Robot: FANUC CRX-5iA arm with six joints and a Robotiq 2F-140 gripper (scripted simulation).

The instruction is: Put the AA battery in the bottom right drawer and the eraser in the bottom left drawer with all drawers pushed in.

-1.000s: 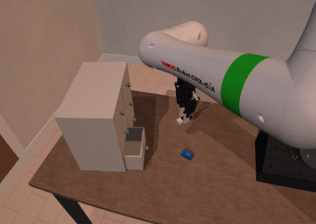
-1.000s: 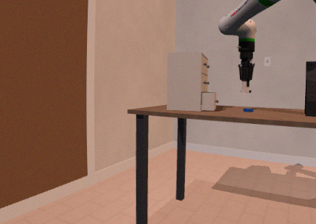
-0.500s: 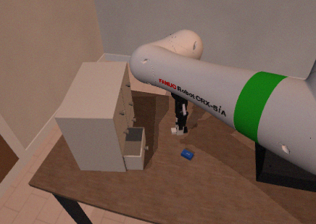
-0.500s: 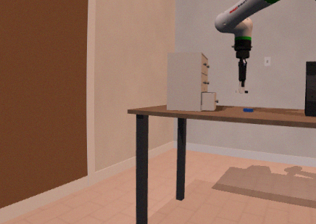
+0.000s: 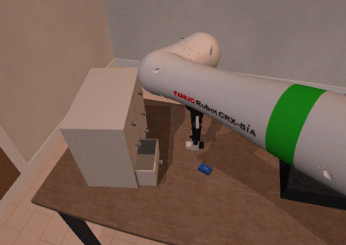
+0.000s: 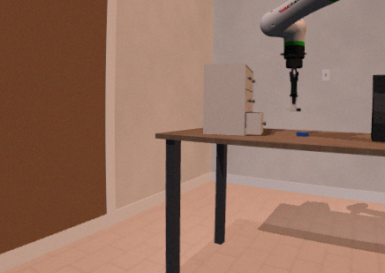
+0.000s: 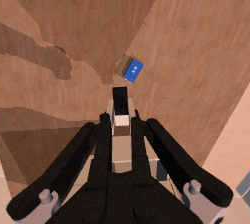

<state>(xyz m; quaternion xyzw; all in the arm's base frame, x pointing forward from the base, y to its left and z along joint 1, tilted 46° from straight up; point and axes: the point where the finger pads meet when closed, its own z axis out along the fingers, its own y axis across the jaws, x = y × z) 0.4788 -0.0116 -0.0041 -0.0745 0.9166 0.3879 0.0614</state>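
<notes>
My hand is 4 cm past the blue AA battery, 2 cm to the right of it and 14 cm above it. From my hand the other things lie so: orange AA battery 30 cm ahead, 5 cm to the right, 13 cm below; eraser 1 cm ahead, 3 cm below.
</notes>
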